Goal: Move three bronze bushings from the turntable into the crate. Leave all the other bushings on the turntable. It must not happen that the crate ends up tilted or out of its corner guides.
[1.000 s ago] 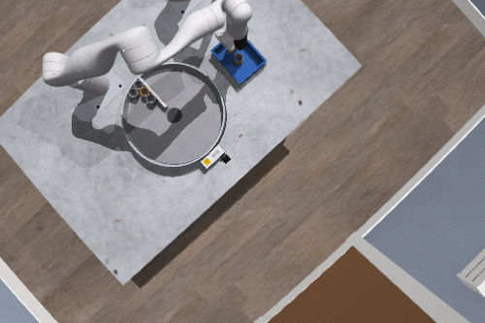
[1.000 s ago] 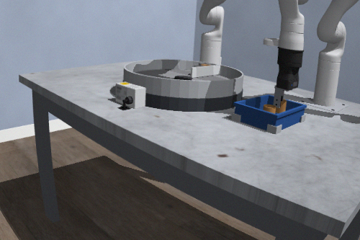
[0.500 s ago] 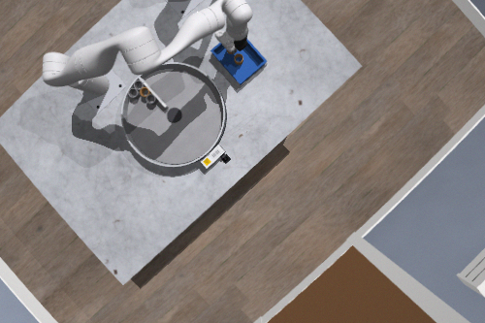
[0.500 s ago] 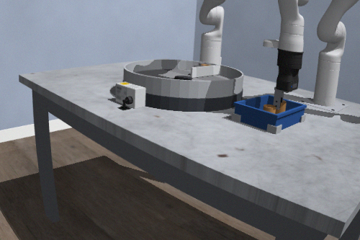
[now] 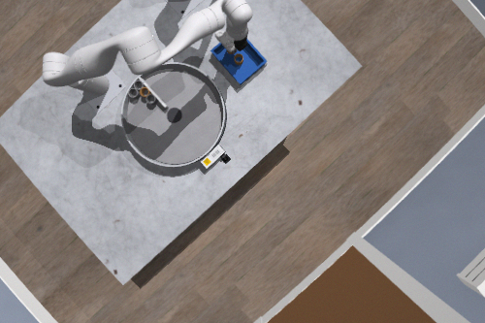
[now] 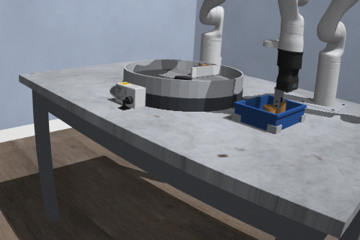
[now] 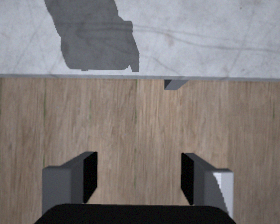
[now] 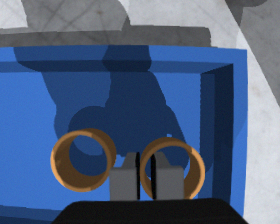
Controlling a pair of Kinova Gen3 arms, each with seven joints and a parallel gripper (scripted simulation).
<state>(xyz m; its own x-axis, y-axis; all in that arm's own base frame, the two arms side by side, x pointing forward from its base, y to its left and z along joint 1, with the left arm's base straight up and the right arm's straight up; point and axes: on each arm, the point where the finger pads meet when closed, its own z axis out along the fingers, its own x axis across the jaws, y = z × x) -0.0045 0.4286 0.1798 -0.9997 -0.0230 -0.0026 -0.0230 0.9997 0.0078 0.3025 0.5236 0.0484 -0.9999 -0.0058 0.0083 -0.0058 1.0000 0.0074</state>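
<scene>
Now: right hand 30 mm short of the blue crate and 20 mm above it. Round my right hand: turntable: 360 mm to the right.
</scene>
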